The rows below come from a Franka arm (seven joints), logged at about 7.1 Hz.
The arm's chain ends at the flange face. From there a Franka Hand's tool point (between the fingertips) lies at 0.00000 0.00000 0.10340 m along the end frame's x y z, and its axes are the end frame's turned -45 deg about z.
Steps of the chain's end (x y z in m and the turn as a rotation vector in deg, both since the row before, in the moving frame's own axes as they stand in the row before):
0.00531 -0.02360 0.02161 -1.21 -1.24 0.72
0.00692 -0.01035 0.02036 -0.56 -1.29 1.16
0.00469 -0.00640 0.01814 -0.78 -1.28 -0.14
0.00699 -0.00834 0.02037 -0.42 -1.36 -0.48
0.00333 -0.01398 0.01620 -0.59 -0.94 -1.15
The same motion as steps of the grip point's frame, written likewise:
0.01732 -0.01299 0.02156 0.02 -1.73 0.72
0.00986 -0.00338 0.02033 0.52 -1.31 1.16
0.00521 -0.00184 0.01810 0.35 -1.46 -0.14
0.00856 -0.00214 0.02034 0.66 -1.26 -0.48
0.01028 -0.00796 0.01618 0.25 -1.08 -1.15

